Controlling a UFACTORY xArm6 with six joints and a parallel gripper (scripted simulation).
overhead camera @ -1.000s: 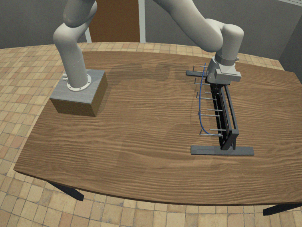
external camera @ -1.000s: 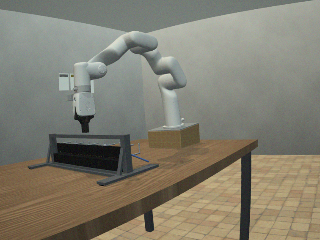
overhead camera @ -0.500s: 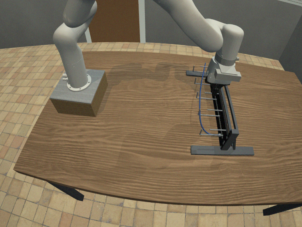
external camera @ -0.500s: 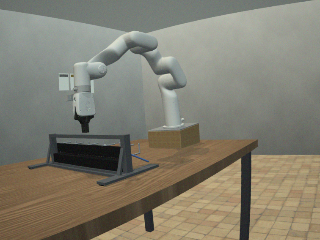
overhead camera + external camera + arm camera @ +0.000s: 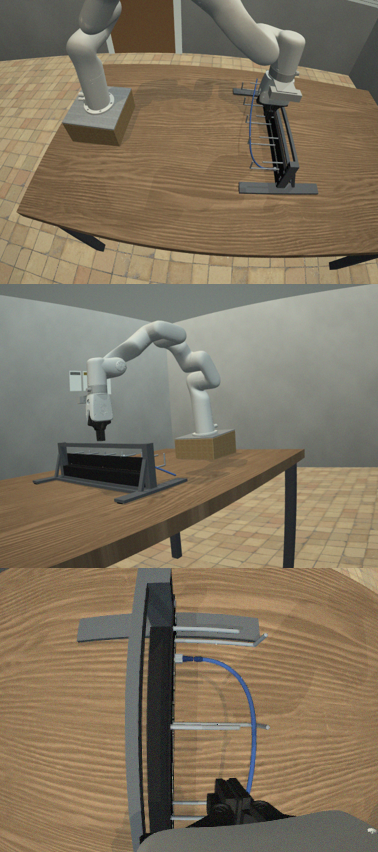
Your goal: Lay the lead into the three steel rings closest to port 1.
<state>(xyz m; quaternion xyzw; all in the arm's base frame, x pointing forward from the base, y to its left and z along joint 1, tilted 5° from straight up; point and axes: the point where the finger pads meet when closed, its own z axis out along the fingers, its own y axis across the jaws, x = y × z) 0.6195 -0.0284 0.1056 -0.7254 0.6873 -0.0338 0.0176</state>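
My gripper is now 100 mm above the dark grey rack, 60 mm short of it and 50 mm to the right of it.
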